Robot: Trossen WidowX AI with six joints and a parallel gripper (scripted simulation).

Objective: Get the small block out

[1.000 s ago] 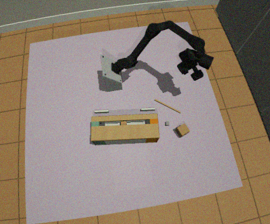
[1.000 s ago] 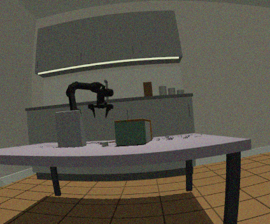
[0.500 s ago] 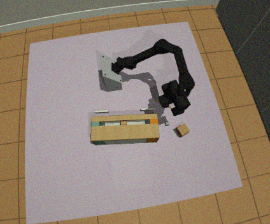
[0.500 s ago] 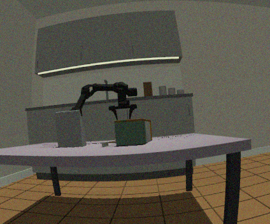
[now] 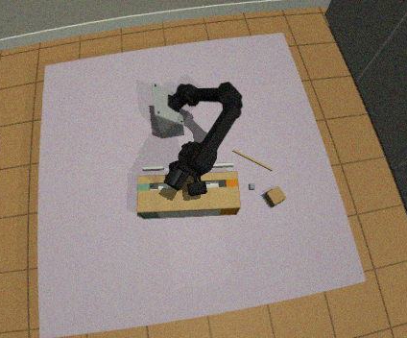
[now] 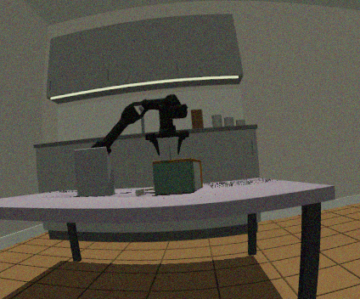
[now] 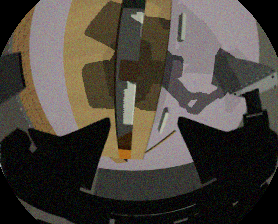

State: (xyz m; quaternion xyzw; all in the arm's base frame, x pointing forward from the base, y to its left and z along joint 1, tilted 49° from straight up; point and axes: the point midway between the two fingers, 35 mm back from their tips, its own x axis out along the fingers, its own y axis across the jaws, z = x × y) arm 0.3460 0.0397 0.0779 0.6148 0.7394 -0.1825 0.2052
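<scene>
The tan block lies 70 mm below my gripper tip, 50 mm to the right of it and 20 mm ahead of it. The rest, counted from my gripper tip: thin wooden stick 240 mm to the left, 150 mm below, 110 mm behind; box 100 mm below, 40 mm to the right, 10 mm ahead; grey piece 230 mm to the left, 150 mm below, 10 mm ahead.
</scene>
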